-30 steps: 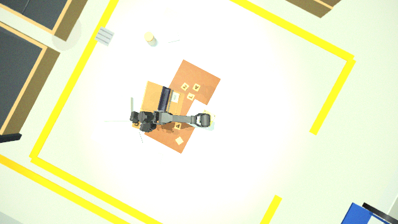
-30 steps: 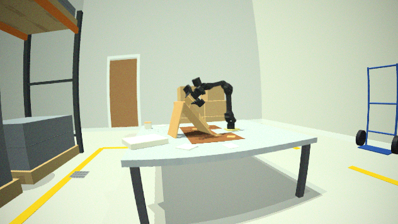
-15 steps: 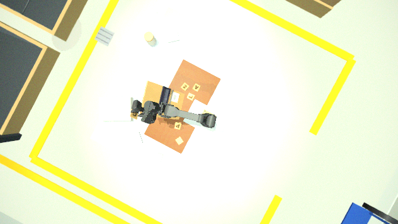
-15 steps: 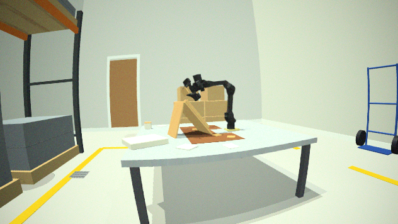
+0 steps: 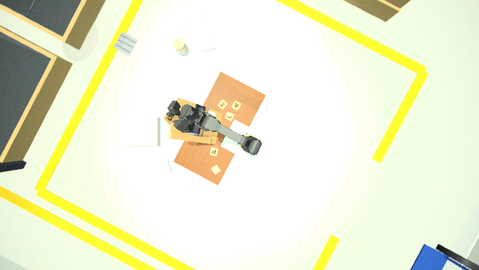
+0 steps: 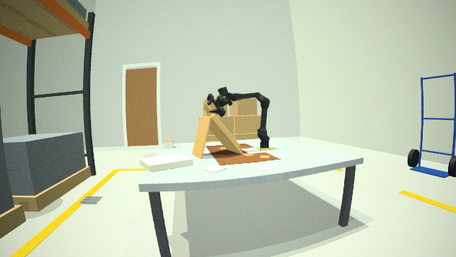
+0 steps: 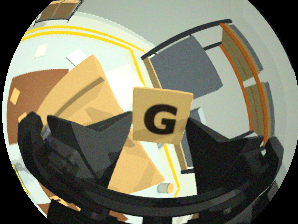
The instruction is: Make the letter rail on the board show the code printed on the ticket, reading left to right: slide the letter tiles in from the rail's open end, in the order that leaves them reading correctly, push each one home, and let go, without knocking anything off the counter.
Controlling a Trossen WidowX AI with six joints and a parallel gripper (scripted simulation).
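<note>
The white ticket lies 13 cm behind my gripper tip, 12 cm to the right of it and 25 cm below it. Round my gripper tip: letter tile (right at my gripper tip); then small cup (34 cm ahead, 44 cm to the right, 30 cm below); then brown mat (24 cm behind, 8 cm to the right, 33 cm below).
</note>
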